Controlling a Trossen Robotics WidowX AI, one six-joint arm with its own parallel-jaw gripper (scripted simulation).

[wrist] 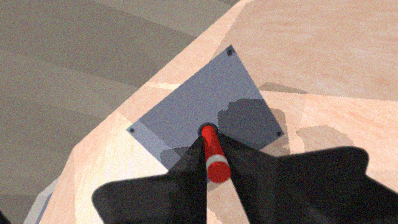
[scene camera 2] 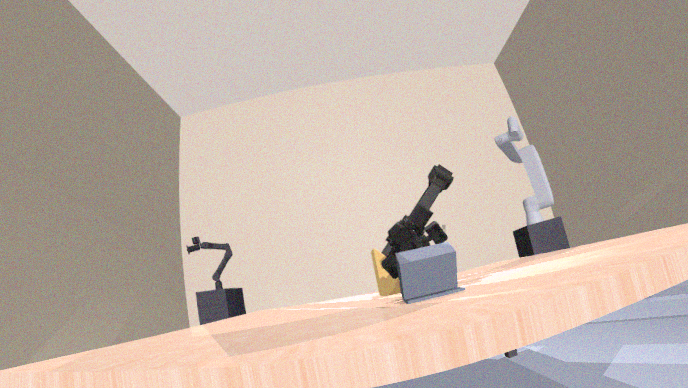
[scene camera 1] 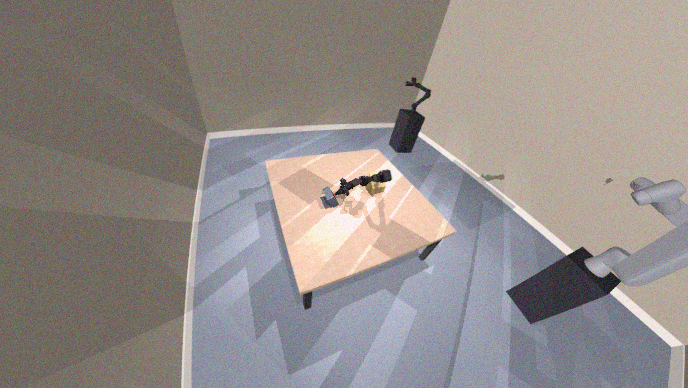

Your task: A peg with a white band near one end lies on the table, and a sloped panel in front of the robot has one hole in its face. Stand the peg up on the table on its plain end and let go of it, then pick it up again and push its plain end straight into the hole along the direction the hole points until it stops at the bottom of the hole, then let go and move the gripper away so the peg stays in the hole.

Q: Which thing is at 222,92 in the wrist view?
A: A sloped panel.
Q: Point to a red peg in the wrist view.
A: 218,170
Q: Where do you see a sloped panel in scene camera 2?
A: At 430,269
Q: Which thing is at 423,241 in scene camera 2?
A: My gripper.
